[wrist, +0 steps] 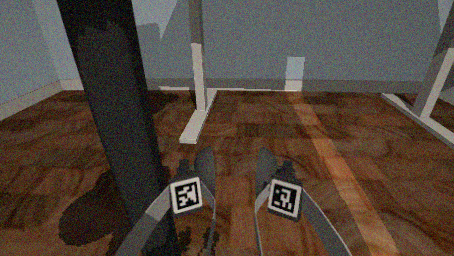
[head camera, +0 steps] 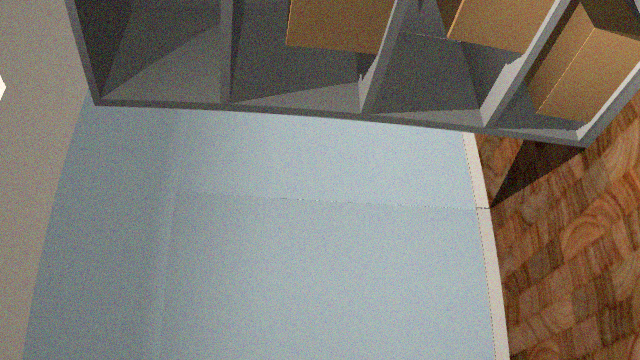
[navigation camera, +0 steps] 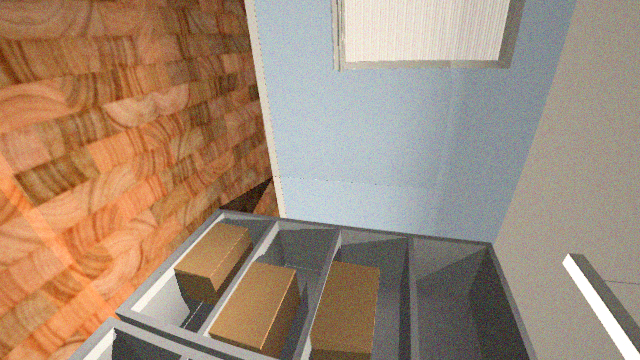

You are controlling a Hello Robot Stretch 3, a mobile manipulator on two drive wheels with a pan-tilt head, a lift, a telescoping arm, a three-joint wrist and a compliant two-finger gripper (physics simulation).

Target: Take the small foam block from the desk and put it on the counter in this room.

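Places are measured from the robot's base along level axes (x up, y right, z ahead), in millimetres.
Pixels of known places: gripper, fingertip midpoint: (wrist: 235, 164).
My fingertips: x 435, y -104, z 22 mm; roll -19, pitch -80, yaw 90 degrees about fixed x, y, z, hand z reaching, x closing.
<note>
Behind a point stands the place of what it marks.
My gripper (wrist: 235, 164) @[x 435, y -104, z 22 mm] is open in the wrist view, its two fingertips apart with wood floor showing between them and no object there. The small foam block does not show in any view. A white leg (wrist: 199, 75) @[x 235, y -1132, z -1 mm] with a flat foot stands beyond the fingers, and another white leg (wrist: 434, 90) @[x 185, y -850, z 1195 mm] stands at the right. They look like legs of a desk or table, but its top is out of view. I cannot make out a counter in these views.
A grey shelf unit (head camera: 226, 55) @[x 1429, y 1242, z 831 mm] (navigation camera: 413, 300) @[x 1432, y 1197, z 613 mm] holds brown boxes (head camera: 340, 25) (navigation camera: 255, 305) in its compartments, against a light blue wall (head camera: 325, 250) @[x 953, y 1438, z 2040 mm] (navigation camera: 390, 130) @[x 1256, y 1145, z 2101 mm]. A window (navigation camera: 425, 30) @[x 1468, y 362, z 2255 mm] is in that wall. A dark post (wrist: 112, 100) rises left of the gripper.
</note>
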